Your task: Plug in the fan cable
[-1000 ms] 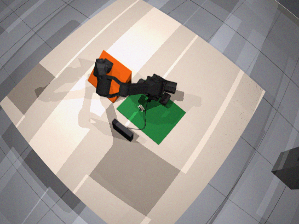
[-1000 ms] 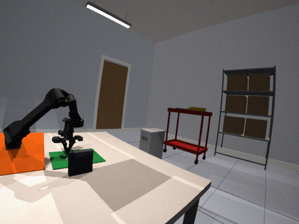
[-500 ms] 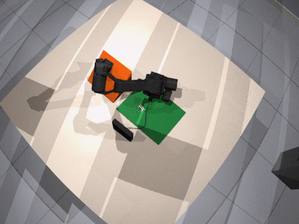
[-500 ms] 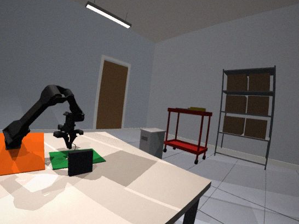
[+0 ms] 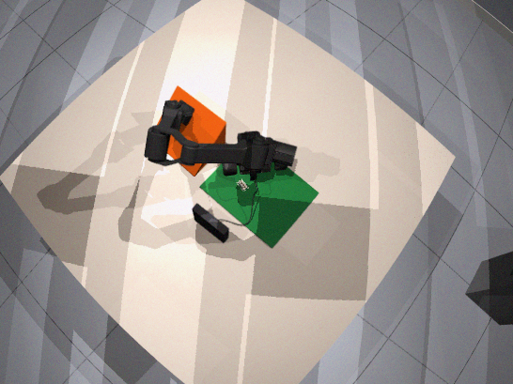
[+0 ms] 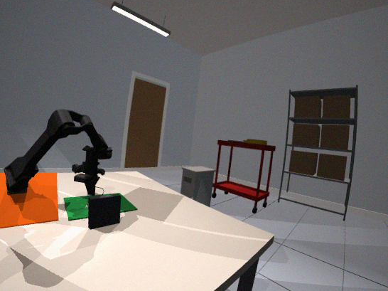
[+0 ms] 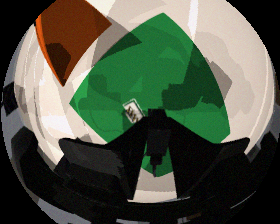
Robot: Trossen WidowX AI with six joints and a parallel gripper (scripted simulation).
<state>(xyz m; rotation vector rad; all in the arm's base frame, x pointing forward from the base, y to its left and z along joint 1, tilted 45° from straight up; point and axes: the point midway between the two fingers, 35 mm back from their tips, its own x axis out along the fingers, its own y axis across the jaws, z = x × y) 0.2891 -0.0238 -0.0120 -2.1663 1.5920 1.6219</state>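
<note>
The four-pin header lies 60 mm below my gripper tip, 30 mm to the right of it and 10 mm behind it. The rest, counted from my gripper tip: black fan 200 mm to the right, 10 mm below; green board 80 mm below, 40 mm ahead, 10 mm to the right; black plug 10 mm to the right, 10 mm ahead, 10 mm above.
</note>
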